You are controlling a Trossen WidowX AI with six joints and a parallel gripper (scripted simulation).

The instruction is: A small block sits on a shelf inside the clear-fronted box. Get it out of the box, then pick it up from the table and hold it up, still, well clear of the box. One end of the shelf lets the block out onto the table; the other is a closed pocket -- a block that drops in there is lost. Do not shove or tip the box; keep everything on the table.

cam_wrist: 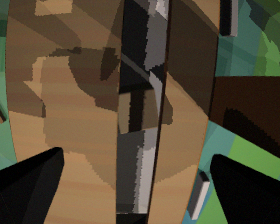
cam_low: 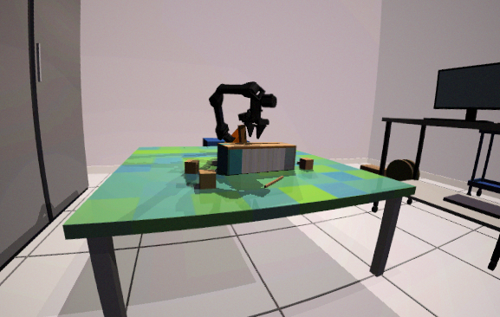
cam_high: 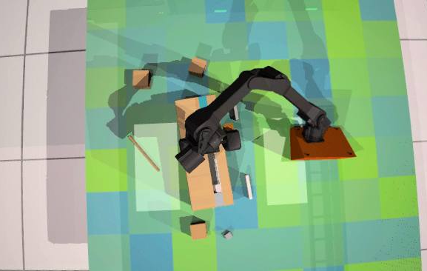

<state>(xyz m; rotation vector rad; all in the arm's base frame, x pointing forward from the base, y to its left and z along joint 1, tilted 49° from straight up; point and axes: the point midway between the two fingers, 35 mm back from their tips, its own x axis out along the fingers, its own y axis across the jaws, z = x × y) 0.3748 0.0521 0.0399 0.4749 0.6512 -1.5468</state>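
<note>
Right now the tan block is 70 mm below my gripper tip and 10 mm to the right of it. From my gripper tip the other things lie so: thin stick: 250 mm ahead, 150 mm below; box: 100 mm below, 10 mm to the left, 10 mm behind; orange bar: 60 mm behind, 50 mm below, 30 mm to the right.
</note>
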